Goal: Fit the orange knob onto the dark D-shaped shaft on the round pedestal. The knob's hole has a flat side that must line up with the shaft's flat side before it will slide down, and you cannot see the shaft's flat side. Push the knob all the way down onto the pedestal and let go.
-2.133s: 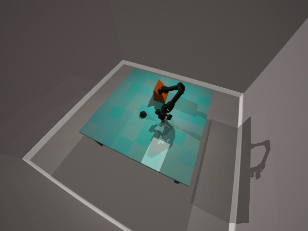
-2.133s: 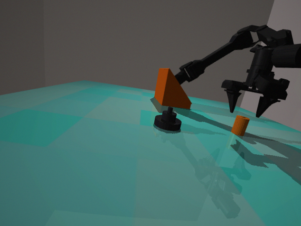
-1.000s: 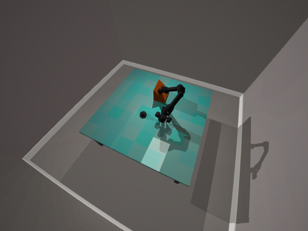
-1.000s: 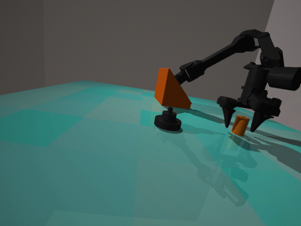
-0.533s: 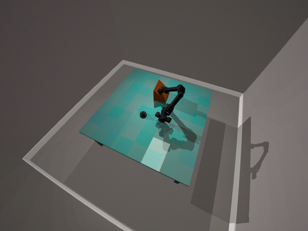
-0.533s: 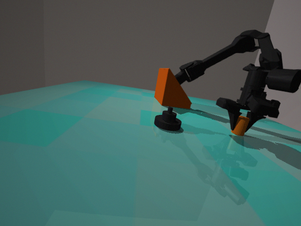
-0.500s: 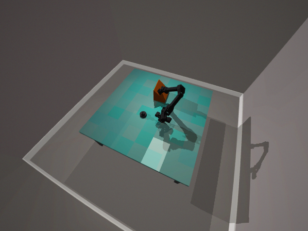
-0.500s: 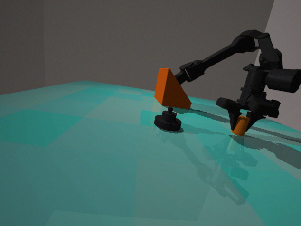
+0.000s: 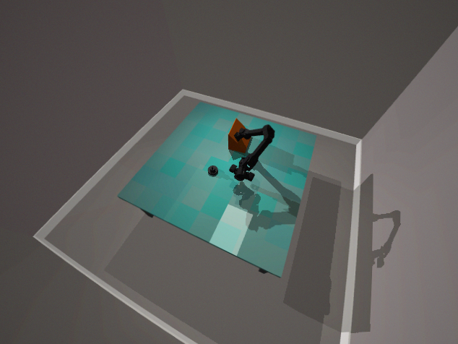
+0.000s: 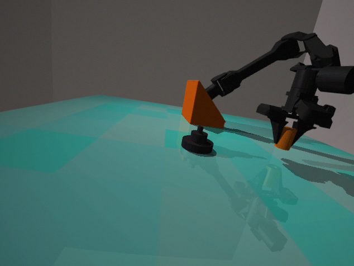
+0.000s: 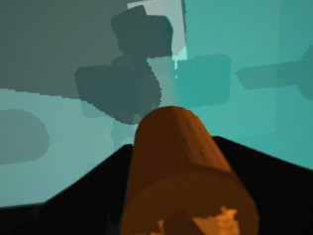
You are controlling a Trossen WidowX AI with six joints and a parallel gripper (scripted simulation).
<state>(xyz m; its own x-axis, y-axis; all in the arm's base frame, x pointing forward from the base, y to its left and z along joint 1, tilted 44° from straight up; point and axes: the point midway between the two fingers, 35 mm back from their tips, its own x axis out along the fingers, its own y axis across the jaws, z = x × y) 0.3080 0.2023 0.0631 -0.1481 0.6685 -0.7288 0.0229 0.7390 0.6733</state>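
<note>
The pedestal is 25 cm to the right of my gripper tip, 2 cm ahead of it and 1 cm below it. From my gripper tip the other things lie so: orange knob (2 cm above).
</note>
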